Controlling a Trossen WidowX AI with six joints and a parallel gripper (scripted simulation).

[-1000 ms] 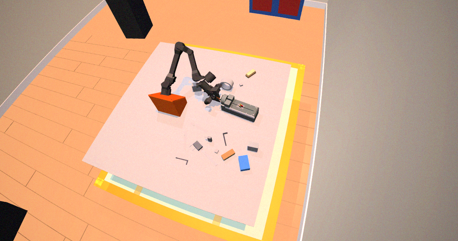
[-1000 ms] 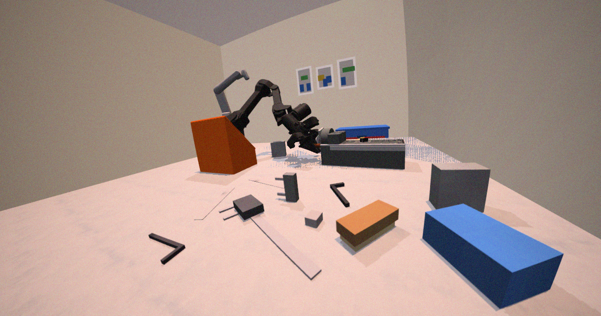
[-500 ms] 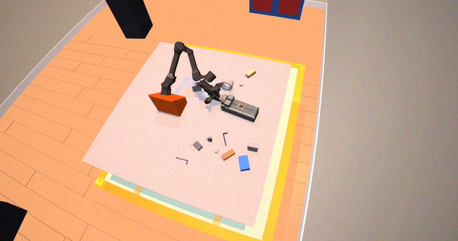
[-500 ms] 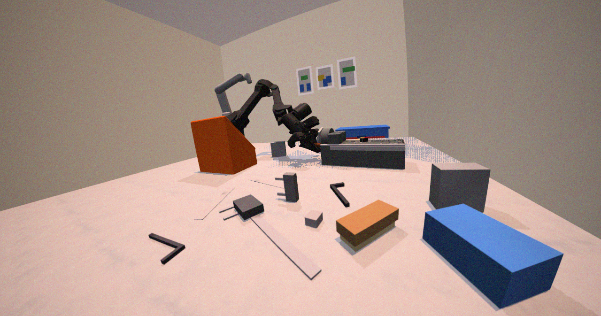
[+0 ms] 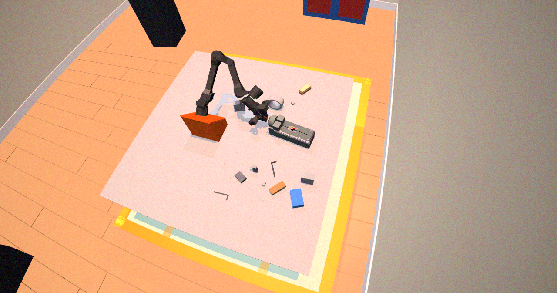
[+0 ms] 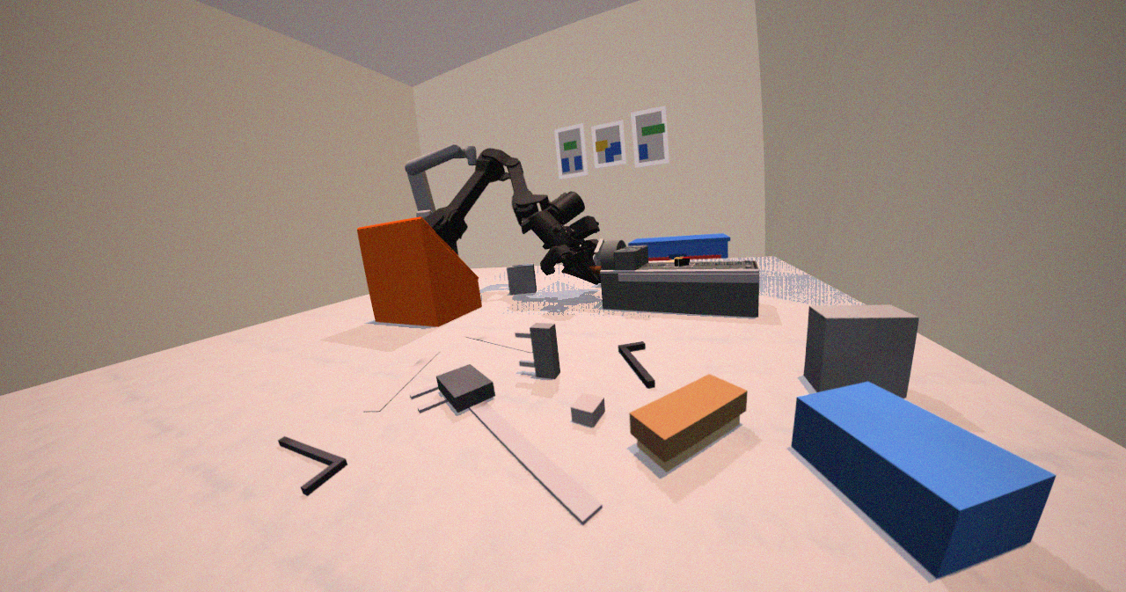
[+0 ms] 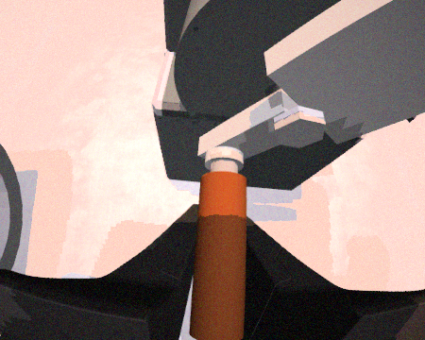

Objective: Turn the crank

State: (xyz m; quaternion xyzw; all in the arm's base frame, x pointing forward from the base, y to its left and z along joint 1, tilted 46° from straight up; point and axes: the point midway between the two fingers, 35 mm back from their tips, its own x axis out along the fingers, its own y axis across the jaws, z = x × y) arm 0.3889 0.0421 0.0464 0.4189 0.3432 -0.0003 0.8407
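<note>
Now: gripper tip 170 mm short of the red pointer, 60 mm to the left of it and 40 mm below it. The rest, counted from my gripper tip: crank handle 20 mm behind, 10 mm to the left, 30 mm above; blue block 230 mm ahead, 450 mm to the right, 20 mm below.
</note>
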